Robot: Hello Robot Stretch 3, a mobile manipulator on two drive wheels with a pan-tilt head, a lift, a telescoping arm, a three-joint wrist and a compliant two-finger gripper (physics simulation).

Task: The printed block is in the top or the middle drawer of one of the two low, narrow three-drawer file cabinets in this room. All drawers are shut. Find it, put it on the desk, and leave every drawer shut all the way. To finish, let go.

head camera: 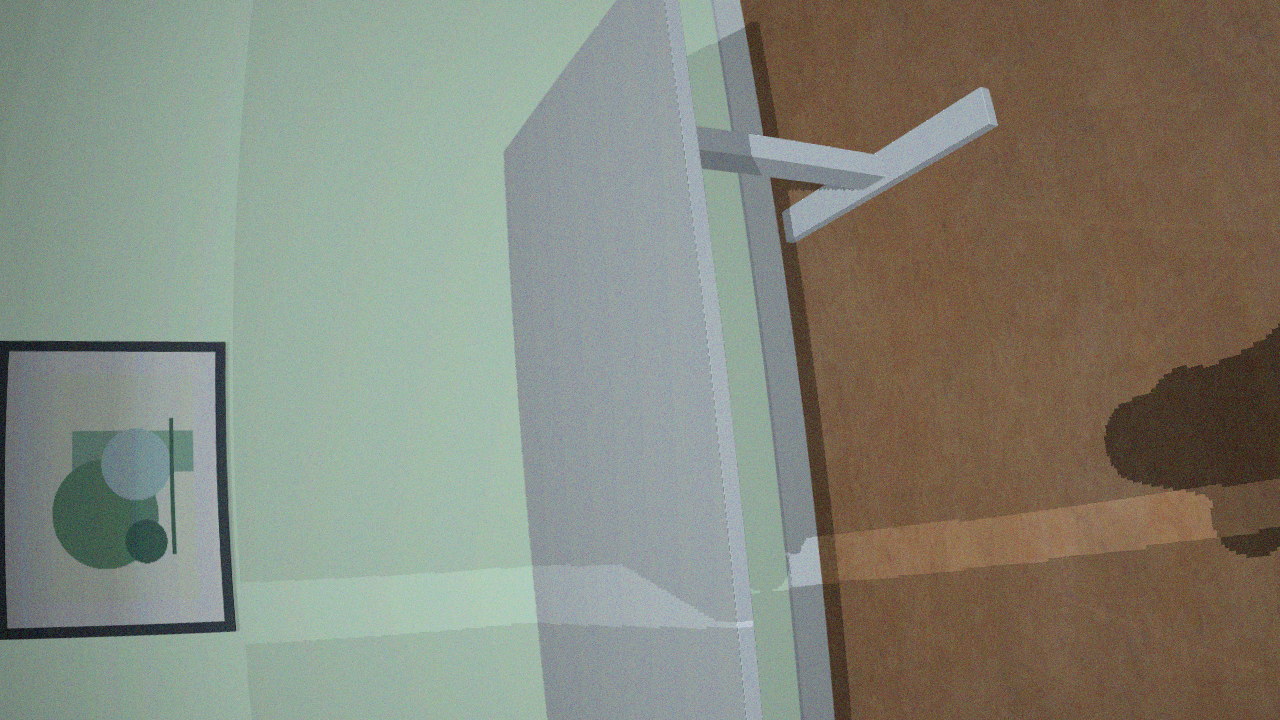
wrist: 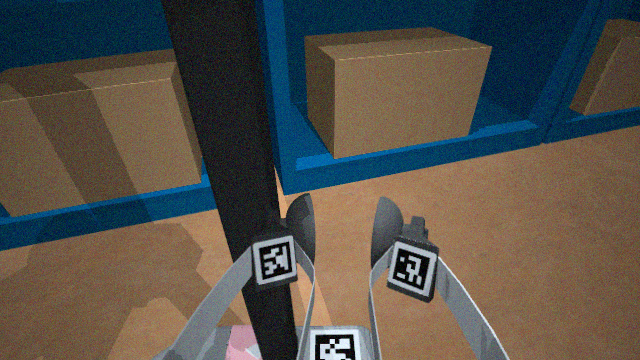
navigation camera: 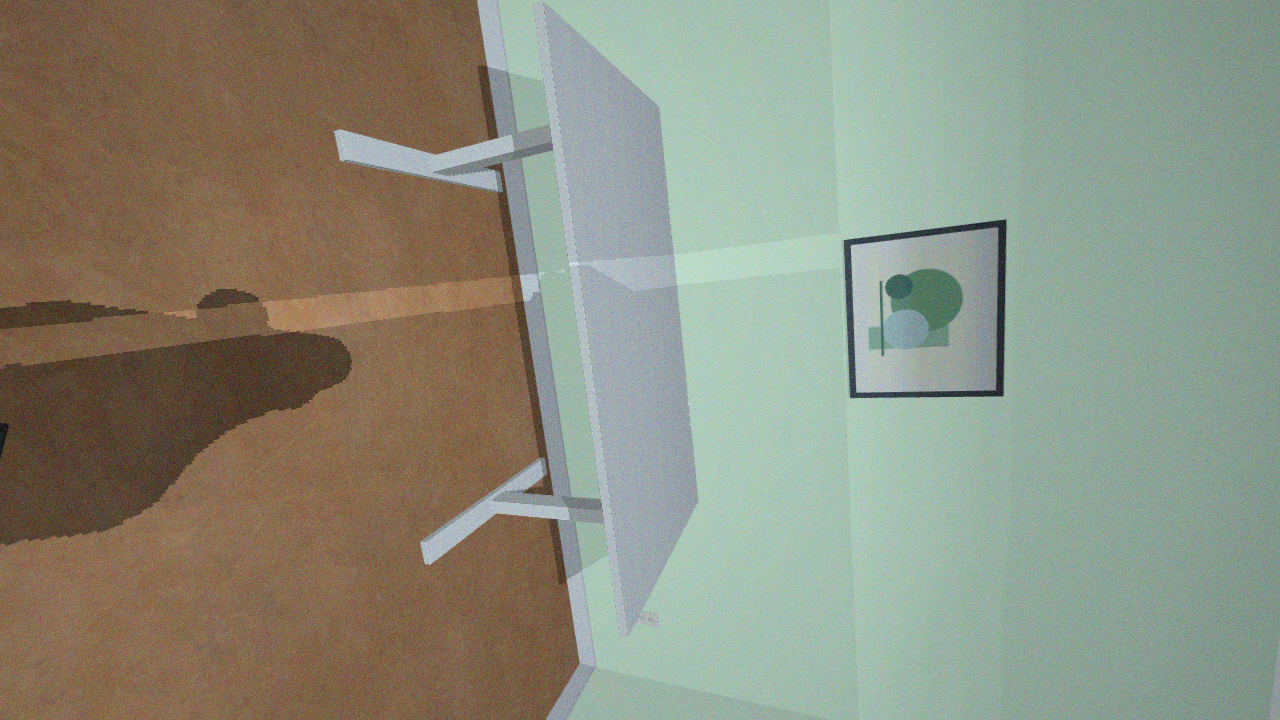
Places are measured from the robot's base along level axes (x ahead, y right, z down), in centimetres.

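Pixels of known places: gripper, fingertip midpoint: (wrist: 343, 220).
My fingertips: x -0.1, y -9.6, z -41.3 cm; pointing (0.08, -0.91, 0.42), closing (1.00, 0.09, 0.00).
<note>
Behind a point stands the place of what it marks.
A light grey desk (head camera: 617, 358) @[y 131.8, x 8.0, z -72.1 cm] (navigation camera: 617, 223) @[y 116.3, x 56.1, z -72.0 cm] stands against the green wall, seen sideways in the head and navigation views; its top shows no block on the part in view. The file cabinets, their drawers and the printed block do not show in these views. My gripper (wrist: 343, 220) @[y -9.6, x -0.1, z -41.3 cm] is open in the wrist view, with bare floor showing between its fingertips. It is in front of the blue shelving and apart from it.
Blue shelving (wrist: 415, 162) @[y -74.3, x 26.7, z -2.8 cm] with cardboard boxes (wrist: 405, 100) @[y -74.7, x 21.0, z -22.4 cm] (wrist: 145, 130) @[y -56.6, x -40.3, z -24.1 cm] stands ahead of the gripper. A black post (wrist: 225, 125) runs down the left of the wrist view. A framed picture (head camera: 116, 591) @[y 171.7, x 52.8, z -152.8 cm] (navigation camera: 971, 376) @[y 183.0, x 14.7, z -166.8 cm] hangs above the desk. Desk feet (head camera: 939, 134) (navigation camera: 384, 150) rest on the brown floor.
</note>
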